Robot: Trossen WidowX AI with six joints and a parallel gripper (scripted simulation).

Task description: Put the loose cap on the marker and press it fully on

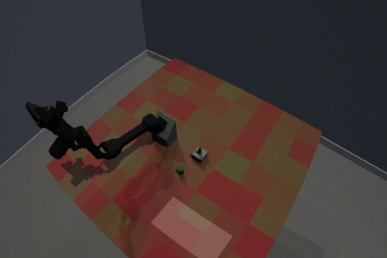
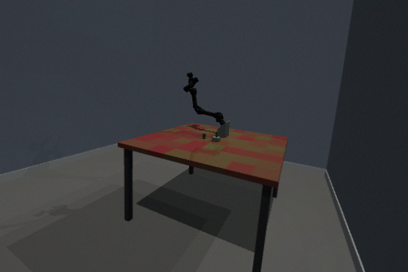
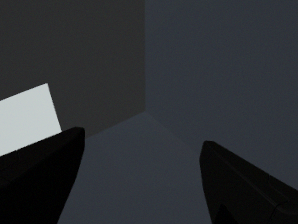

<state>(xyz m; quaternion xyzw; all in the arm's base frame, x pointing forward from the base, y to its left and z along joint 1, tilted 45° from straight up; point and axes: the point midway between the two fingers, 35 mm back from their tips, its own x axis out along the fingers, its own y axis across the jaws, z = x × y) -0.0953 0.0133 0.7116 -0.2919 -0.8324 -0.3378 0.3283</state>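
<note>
The dark green cap lies 650 mm below my gripper tip, 400 mm to the left of it and 310 mm ahead of it. From my gripper tip the other things lie so: holder block (650 mm below, 540 mm to the left, 320 mm ahead).
</note>
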